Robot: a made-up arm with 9 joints. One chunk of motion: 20 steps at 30 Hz.
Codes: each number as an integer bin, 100 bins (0 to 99) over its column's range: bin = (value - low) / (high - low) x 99, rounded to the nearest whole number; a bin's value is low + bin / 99 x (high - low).
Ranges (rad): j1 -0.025..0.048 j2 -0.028..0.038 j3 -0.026..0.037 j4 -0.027..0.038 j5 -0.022..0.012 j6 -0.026..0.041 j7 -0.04..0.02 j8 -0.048..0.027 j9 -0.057..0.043
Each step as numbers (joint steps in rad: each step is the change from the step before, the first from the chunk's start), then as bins.
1 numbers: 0.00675 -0.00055 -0.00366 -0.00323 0.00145 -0.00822 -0.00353 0.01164 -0.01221
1 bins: 43 41 35 36 68 26 60 79 44
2 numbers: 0.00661 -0.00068 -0.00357 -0.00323 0.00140 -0.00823 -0.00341 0.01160 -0.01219
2 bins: 43 41 35 36 68 26 60 79 44
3 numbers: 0.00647 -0.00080 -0.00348 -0.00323 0.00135 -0.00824 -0.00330 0.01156 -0.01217
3 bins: 43 41 35 36 68 26 61 79 44
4 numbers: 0.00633 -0.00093 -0.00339 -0.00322 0.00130 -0.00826 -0.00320 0.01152 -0.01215
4 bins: 42 41 36 36 68 26 61 79 44
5 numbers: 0.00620 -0.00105 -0.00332 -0.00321 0.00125 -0.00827 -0.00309 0.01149 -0.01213
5 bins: 42 40 36 36 68 26 61 79 44
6 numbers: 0.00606 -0.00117 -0.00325 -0.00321 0.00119 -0.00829 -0.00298 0.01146 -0.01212
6 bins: 42 40 36 36 68 26 61 78 44
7 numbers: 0.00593 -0.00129 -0.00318 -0.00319 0.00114 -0.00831 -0.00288 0.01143 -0.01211
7 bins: 42 40 36 36 67 26 61 78 44
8 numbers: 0.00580 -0.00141 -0.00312 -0.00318 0.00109 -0.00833 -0.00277 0.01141 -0.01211
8 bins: 42 40 36 36 67 26 61 78 44
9 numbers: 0.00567 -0.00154 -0.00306 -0.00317 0.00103 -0.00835 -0.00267 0.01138 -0.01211
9 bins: 42 40 36 36 67 26 62 78 44
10 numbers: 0.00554 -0.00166 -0.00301 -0.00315 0.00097 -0.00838 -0.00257 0.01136 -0.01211
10 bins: 41 40 36 36 67 26 62 78 44
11 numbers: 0.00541 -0.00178 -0.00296 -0.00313 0.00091 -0.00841 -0.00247 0.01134 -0.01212
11 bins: 41 39 36 36 67 26 62 78 44
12 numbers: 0.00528 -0.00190 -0.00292 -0.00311 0.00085 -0.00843 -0.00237 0.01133 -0.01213
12 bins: 41 39 36 36 67 26 62 78 44
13 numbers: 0.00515 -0.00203 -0.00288 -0.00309 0.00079 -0.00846 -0.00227 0.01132 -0.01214
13 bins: 41 39 36 36 66 26 62 78 44
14 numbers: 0.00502 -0.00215 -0.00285 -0.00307 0.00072 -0.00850 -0.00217 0.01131 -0.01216
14 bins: 41 39 36 36 66 26 62 78 44
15 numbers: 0.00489 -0.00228 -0.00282 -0.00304 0.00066 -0.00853 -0.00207 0.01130 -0.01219
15 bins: 41 39 36 36 66 26 63 78 44
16 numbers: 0.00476 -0.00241 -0.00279 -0.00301 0.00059 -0.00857 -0.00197 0.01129 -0.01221
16 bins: 40 38 36 37 66 26 63 78 44
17 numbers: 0.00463 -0.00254 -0.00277 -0.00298 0.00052 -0.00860 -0.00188 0.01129 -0.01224
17 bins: 40 38 37 37 66 26 63 78 44
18 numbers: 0.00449 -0.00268 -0.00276 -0.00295 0.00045 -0.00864 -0.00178 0.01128 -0.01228
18 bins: 40 38 37 37 65 26 63 78 44
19 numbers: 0.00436 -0.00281 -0.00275 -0.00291 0.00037 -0.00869 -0.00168 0.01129 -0.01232
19 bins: 40 38 37 37 65 26 63 78 44
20 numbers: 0.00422 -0.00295 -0.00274 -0.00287 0.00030 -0.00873 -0.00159 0.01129 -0.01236
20 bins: 40 38 37 37 65 26 63 78 44
